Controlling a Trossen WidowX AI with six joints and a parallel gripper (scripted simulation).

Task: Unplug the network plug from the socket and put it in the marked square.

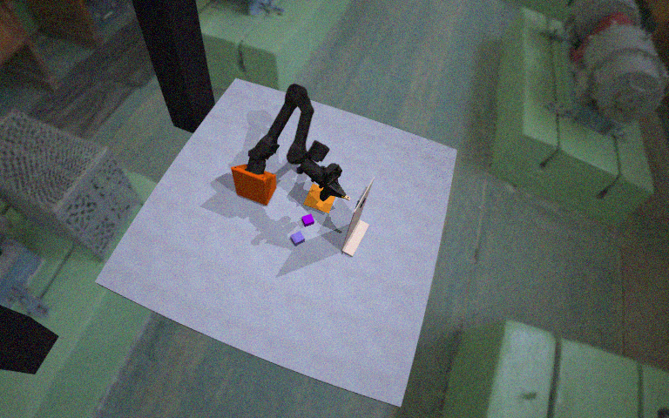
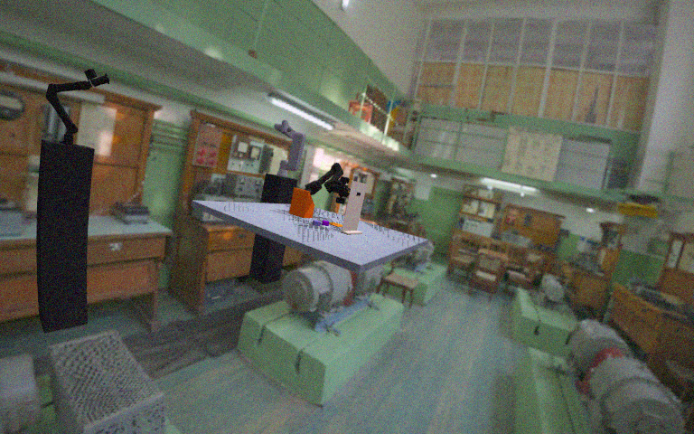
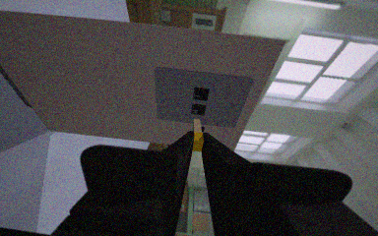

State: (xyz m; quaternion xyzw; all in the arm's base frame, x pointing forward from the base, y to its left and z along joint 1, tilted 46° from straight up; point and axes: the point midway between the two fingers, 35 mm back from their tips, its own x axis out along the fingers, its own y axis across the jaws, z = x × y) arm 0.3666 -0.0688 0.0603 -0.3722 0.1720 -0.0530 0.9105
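Right now my gripper tip is 260 mm above the orange square, 120 mm past it and 110 mm to the right of it. The rest, counted from my gripper tip: yellow plug (right at my gripper tip); then beige panel (100 mm below, 70 mm ahead).
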